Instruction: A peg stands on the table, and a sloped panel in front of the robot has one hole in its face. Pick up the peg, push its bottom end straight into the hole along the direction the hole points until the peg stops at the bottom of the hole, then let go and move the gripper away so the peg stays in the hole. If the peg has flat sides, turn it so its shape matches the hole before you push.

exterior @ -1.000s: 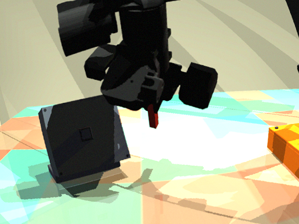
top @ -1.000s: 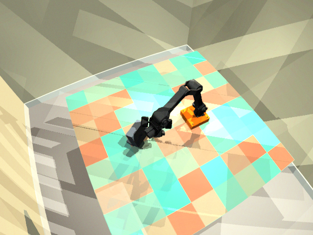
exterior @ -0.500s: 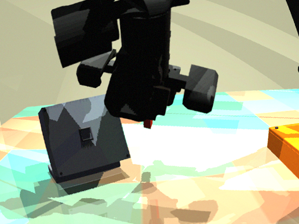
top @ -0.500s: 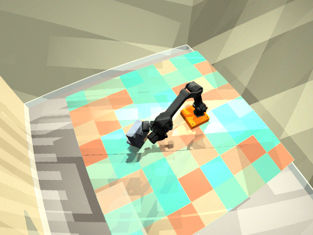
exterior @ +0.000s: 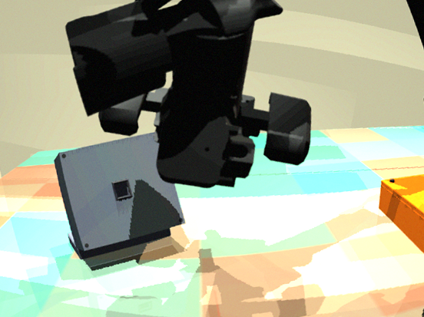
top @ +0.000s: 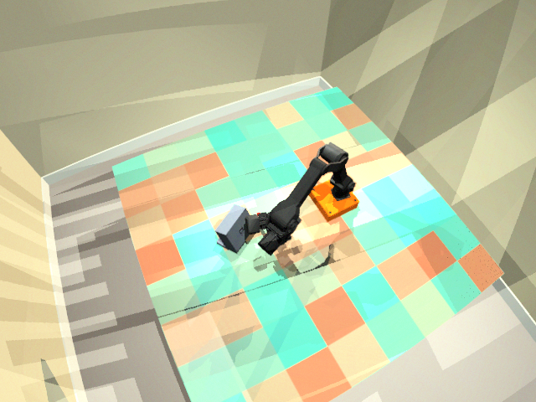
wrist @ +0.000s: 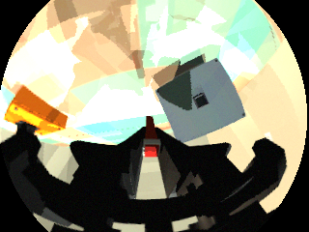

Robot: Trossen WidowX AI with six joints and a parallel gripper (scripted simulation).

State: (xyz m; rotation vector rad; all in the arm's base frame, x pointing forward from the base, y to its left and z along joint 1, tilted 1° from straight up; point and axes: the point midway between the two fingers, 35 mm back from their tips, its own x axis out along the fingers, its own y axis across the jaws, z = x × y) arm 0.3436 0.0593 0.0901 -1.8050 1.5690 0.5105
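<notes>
The grey sloped panel lies 10 cm ahead of my gripper tip and 4 cm below it. Round my gripper tip: red square peg: 1 cm to the left, 1 cm above.
</notes>
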